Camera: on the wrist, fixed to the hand. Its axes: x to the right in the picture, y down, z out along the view.
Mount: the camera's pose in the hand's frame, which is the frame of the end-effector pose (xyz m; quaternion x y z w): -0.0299 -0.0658 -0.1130 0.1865 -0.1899 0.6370 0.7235
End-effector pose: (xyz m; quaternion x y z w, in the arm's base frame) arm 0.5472 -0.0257 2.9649 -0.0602 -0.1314 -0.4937 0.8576
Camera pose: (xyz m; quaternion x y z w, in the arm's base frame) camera 0.4949 -0.0604 2.8464 -0.0611 -0.3116 0.2250 0.9212
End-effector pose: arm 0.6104 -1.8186 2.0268 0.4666 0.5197 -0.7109 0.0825
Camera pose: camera 0.6525 -1.7080 2.0900 0.5490 -0.0695 -0.6473 0.5242
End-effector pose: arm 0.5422 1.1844 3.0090 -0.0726 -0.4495 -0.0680 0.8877
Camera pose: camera 0.6015 1.1001 2.9232 -0.1862 -0.4602 0.6139 0.6137
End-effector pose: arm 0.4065 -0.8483 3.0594 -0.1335 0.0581 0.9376 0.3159
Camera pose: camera 0.4935 -0.8352 2.9582 -0.1774 -0.2419 -0.8940 0.3327
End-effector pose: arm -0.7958 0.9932 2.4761 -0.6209 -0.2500 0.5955 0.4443
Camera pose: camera -0.6777 0.9710 2.5357 -0.4125 0.2413 0.8784 0.0104
